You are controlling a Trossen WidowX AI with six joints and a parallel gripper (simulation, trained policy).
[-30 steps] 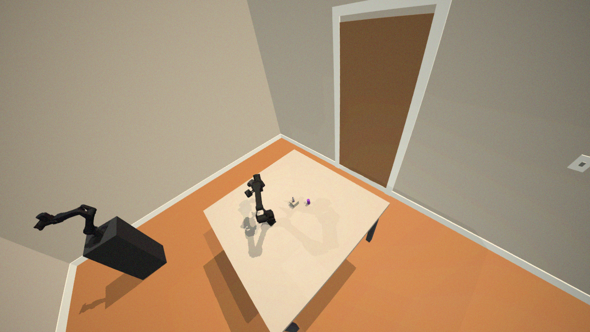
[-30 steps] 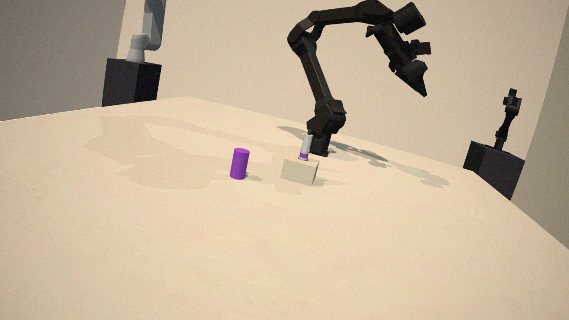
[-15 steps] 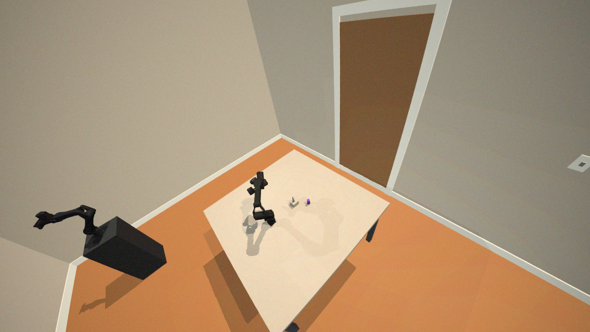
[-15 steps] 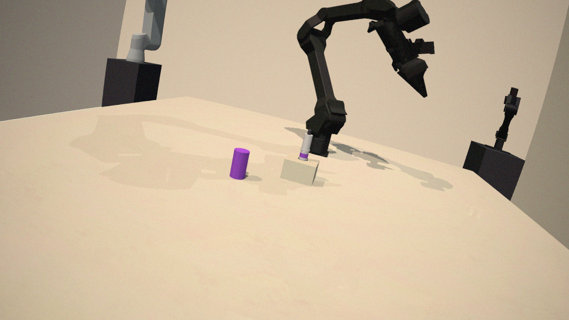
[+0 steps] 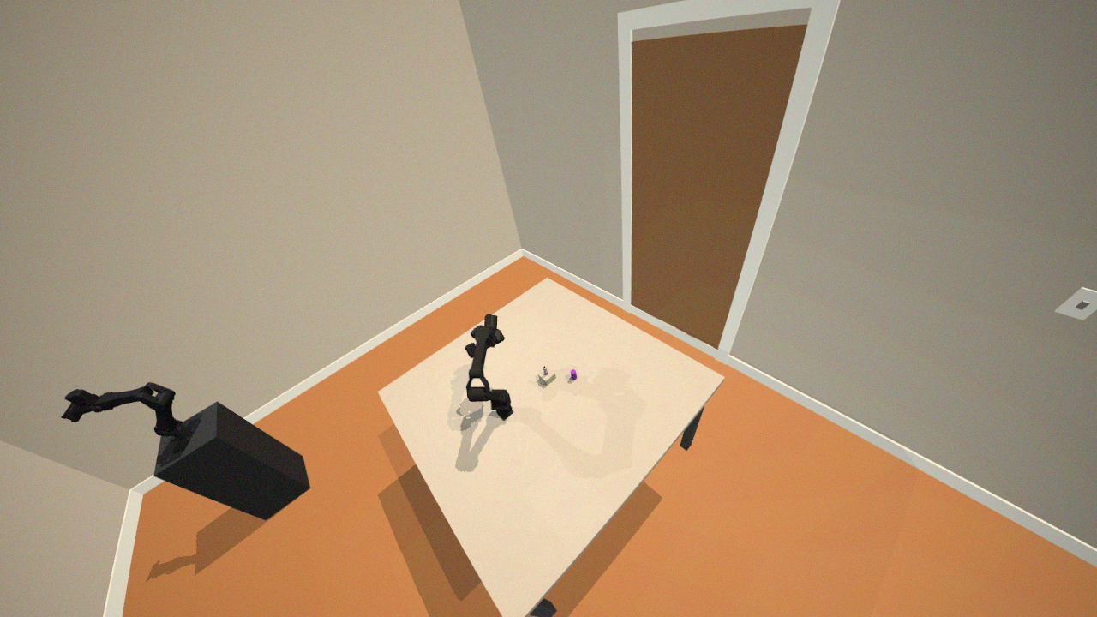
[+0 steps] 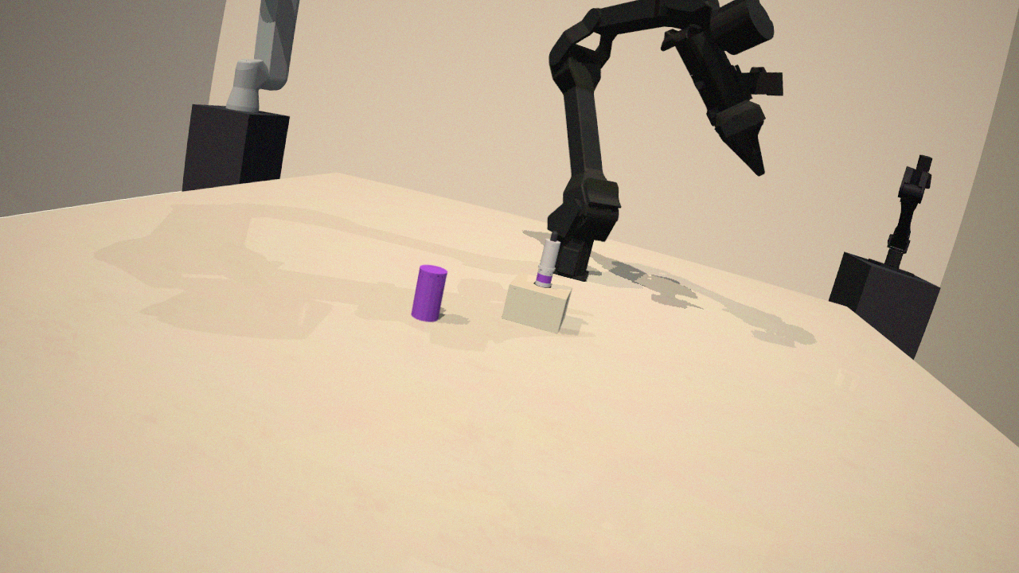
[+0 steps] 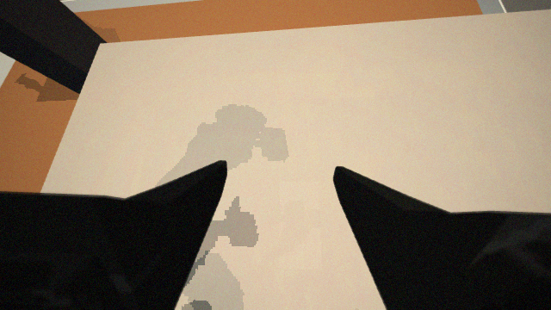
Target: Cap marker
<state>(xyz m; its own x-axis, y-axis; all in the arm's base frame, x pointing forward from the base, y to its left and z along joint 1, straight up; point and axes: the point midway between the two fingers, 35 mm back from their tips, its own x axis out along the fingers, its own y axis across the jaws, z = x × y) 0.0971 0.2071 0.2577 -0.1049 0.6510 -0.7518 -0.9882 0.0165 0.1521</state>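
Right now my gripper tip is 340 mm to the left of the purple cap, 280 mm short of it and 210 mm above it. The rest, counted from my gripper tip: pale holder block 240 mm to the right, 210 mm below, 180 mm ahead.
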